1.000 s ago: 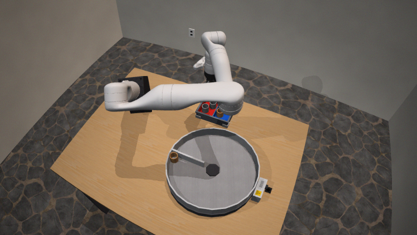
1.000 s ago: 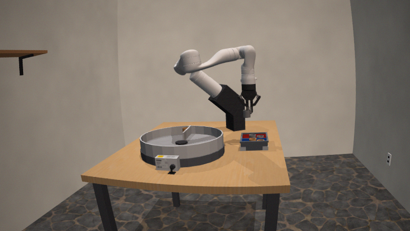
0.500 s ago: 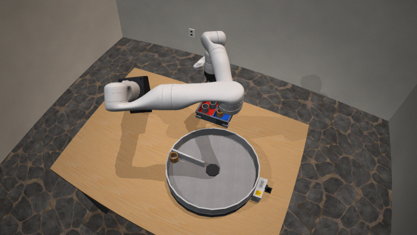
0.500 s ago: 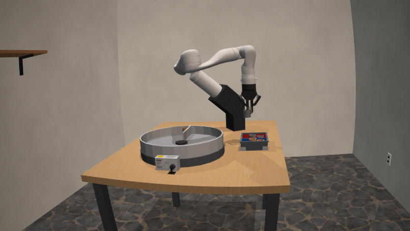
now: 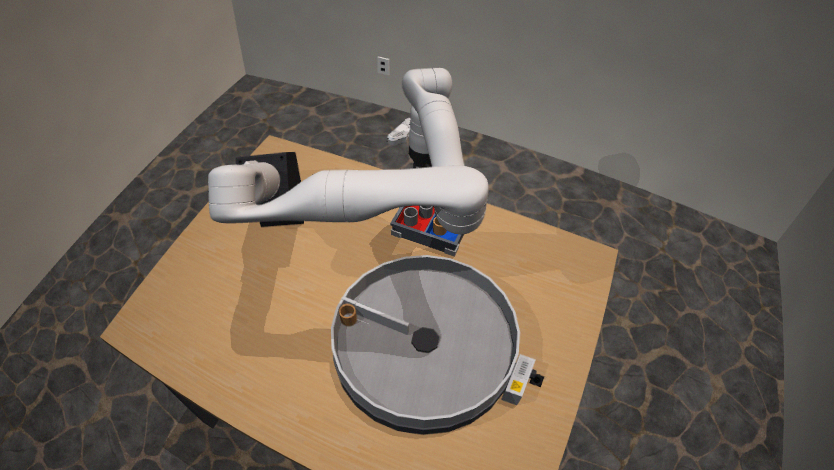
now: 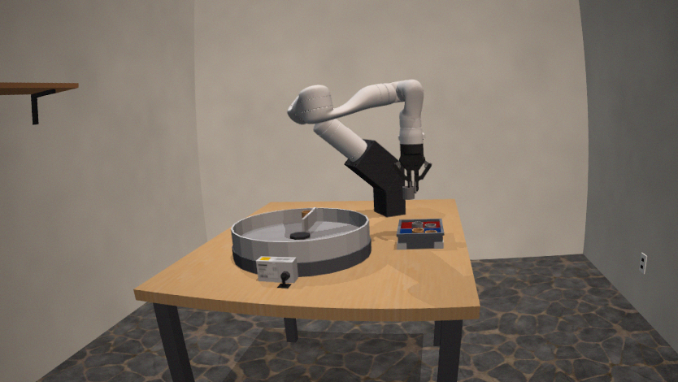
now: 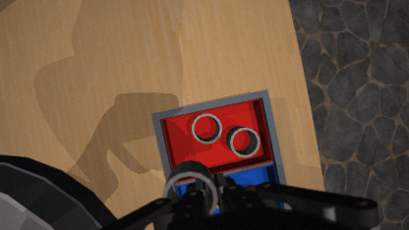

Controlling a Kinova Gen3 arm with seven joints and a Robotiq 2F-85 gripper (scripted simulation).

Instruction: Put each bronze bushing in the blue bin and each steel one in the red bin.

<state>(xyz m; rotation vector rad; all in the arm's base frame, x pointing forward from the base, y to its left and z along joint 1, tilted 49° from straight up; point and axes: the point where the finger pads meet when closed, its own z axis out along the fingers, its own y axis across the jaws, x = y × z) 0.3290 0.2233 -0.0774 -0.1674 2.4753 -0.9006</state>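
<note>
The two-part bin is 20 mm ahead of my hand, 20 mm to the left of it and 150 mm below it. From my hand the other things lie so: turntable (150 mm ahead, 340 mm to the right, 120 mm below).
</note>
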